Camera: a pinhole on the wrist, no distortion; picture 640 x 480 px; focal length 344.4 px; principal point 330.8 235.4 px. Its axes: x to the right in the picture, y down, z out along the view. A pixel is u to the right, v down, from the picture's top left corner.
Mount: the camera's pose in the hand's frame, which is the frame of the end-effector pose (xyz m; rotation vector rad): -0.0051 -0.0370 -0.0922 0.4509 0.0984 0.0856
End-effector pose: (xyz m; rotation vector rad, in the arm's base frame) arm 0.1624 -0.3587 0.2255 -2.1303 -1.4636 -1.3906
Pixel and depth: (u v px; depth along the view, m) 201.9 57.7 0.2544
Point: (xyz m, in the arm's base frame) -0.0153 -0.2115 0.0436
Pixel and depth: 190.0 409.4 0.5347
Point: 0.4139 -0.1237 -0.2075
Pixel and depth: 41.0 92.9 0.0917
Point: 0.0495 -0.3565 0.1450
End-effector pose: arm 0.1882 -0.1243 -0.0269 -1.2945 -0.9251 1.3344
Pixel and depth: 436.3 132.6 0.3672
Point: 0.0675 0.1017 0.2377
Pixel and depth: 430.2 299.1 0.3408
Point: -0.0120 0.0501 0.0904
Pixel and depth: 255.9 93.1 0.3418
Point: 0.0779 -0.0754 0.3088
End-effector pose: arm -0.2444 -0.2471 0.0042 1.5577 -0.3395 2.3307
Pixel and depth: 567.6 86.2 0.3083
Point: -0.1366 -0.0087 0.2809
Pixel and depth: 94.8 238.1 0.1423
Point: -0.1356 -0.1749 -0.0565
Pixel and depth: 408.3 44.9 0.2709
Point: -0.1013 -0.0046 0.1286
